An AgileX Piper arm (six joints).
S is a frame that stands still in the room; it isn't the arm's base.
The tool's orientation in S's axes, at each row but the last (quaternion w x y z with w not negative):
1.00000, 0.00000, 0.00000, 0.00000
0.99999, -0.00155, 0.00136, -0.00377
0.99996, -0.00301, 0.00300, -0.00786
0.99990, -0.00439, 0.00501, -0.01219
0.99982, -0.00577, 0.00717, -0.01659
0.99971, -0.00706, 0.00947, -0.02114
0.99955, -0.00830, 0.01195, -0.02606
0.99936, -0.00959, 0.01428, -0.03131
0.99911, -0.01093, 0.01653, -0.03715
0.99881, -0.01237, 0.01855, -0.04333
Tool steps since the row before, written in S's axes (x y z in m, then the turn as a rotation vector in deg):
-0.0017, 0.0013, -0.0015, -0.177, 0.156, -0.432
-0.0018, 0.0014, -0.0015, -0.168, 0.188, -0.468
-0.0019, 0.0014, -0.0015, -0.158, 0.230, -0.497
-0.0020, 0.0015, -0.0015, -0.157, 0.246, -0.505
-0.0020, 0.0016, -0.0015, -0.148, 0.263, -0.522
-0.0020, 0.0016, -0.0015, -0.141, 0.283, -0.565
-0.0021, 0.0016, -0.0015, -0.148, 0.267, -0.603
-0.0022, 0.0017, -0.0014, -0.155, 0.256, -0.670
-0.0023, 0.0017, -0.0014, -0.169, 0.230, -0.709
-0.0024, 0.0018, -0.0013, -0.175, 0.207, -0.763
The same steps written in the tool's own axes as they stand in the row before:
-0.0017, 0.0013, -0.0015, -0.177, 0.156, -0.432
-0.0018, 0.0014, -0.0015, -0.168, 0.188, -0.468
-0.0019, 0.0014, -0.0015, -0.159, 0.231, -0.497
-0.0020, 0.0015, -0.0015, -0.158, 0.247, -0.504
-0.0020, 0.0016, -0.0015, -0.149, 0.264, -0.521
-0.0020, 0.0015, -0.0015, -0.142, 0.285, -0.564
-0.0021, 0.0015, -0.0015, -0.148, 0.269, -0.602
-0.0023, 0.0016, -0.0014, -0.152, 0.259, -0.669
-0.0024, 0.0016, -0.0014, -0.163, 0.233, -0.709
-0.0025, 0.0016, -0.0013, -0.165, 0.211, -0.764

